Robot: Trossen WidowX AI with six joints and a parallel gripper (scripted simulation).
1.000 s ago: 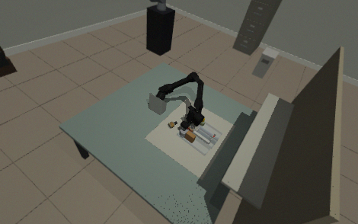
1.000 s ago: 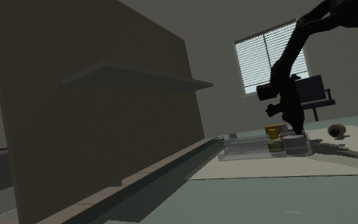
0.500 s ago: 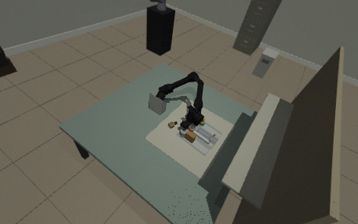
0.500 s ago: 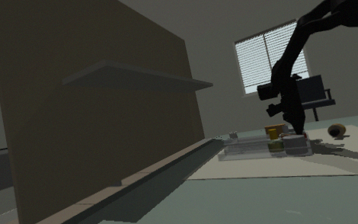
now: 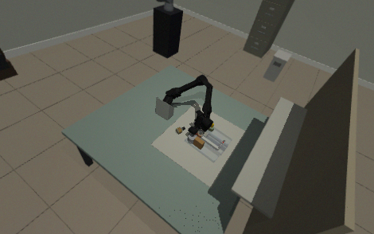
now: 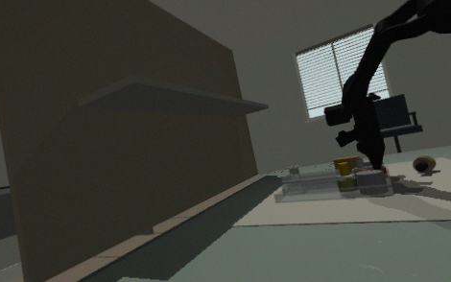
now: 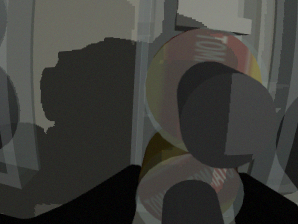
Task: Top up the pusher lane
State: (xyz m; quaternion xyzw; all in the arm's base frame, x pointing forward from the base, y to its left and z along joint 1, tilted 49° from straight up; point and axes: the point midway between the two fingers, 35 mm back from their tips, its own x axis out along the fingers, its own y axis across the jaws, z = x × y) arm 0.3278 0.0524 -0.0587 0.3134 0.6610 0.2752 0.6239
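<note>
Right now the cream mat is 6 cm ahead of my gripper tip, 3 cm below it and 1 cm to the left of it. The rest, counted from my gripper tip: brown box (8 cm to the right, 8 cm ahead, 1 cm above); then grey lane rack (15 cm ahead, 1 cm to the left, 1 cm below).
</note>
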